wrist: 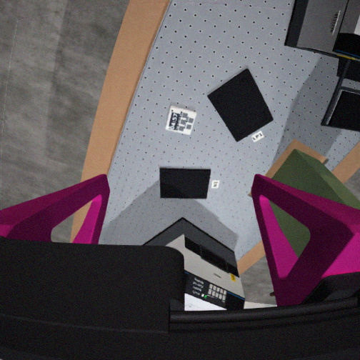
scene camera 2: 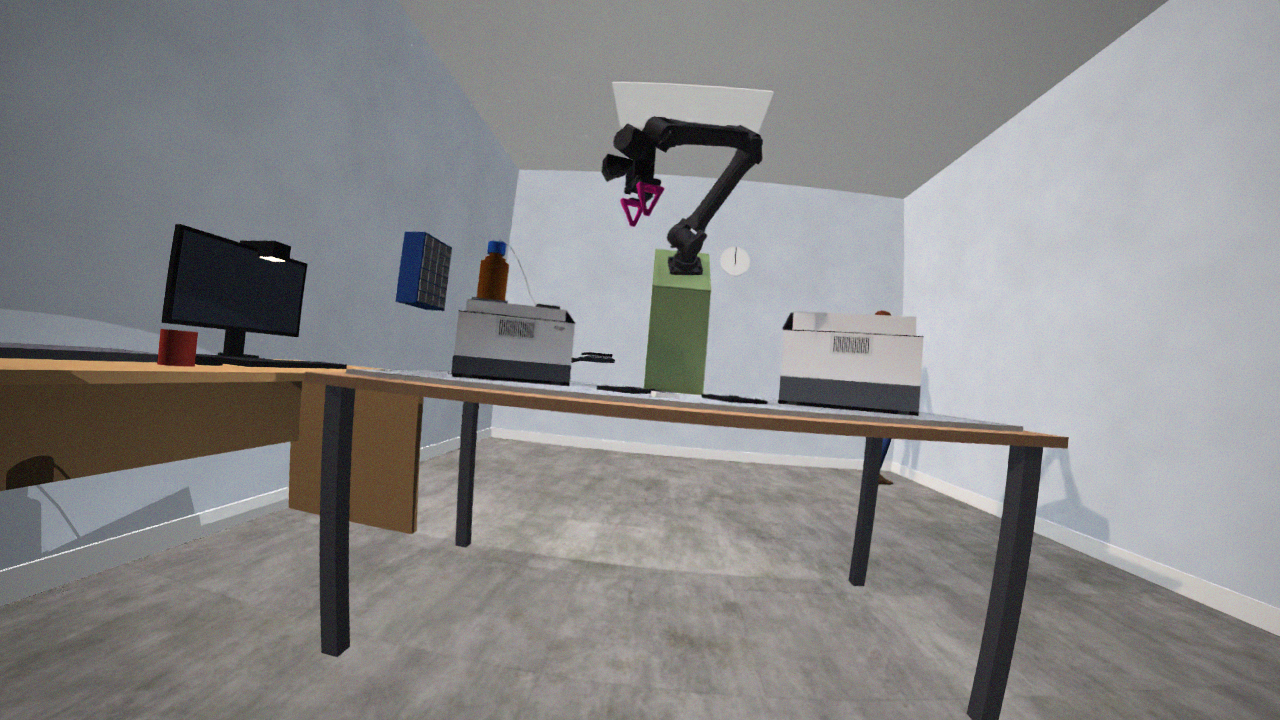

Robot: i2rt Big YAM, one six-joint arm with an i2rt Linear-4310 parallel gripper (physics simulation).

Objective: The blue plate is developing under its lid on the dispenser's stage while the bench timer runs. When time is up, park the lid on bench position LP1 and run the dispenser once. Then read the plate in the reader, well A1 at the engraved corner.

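Where they show: gripper, fingertip midpoint: (scene camera 2: 639, 221); arm's base at its link origin: (scene camera 2: 684, 267).
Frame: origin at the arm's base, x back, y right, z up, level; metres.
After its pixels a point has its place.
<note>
My gripper (scene camera 2: 639, 218) @[z -0.017, x -0.434, y 0.275 m] (wrist: 180, 182) is open and empty, high above the bench. The dispenser (scene camera 2: 512, 344) @[z -0.351, x -0.201, y 0.570 m] (wrist: 317, 25), with a brown bottle (scene camera 2: 492, 275) @[z -0.153, x -0.179, y 0.651 m] on top, stands at the left in the scene view and upper right in the wrist view. Its dark stage (scene camera 2: 592, 357) @[z -0.364, x -0.071, y 0.317 m] (wrist: 346, 109) sticks out at the side; the blue plate and lid cannot be made out there. The black LP1 pad (wrist: 241, 106) lies bare beside its label. The white bench timer (wrist: 181, 120) has small digits, hard to read surely. The reader (scene camera 2: 850, 367) @[z -0.336, x -0.465, y -0.375 m] (wrist: 212, 270) stands at the opposite end, partly hidden by my gripper body in the wrist view.
A second black pad (scene camera 2: 733, 398) @[z -0.449, x -0.437, y -0.019 m] (wrist: 185, 183) lies between the timer and the reader. The green pedestal (scene camera 2: 677, 335) @[z -0.261, x -0.056, y 0.027 m] (wrist: 312, 175) carries the arm beside the bench. A side desk holds a monitor (scene camera 2: 234, 282) and a red cup (scene camera 2: 177, 347).
</note>
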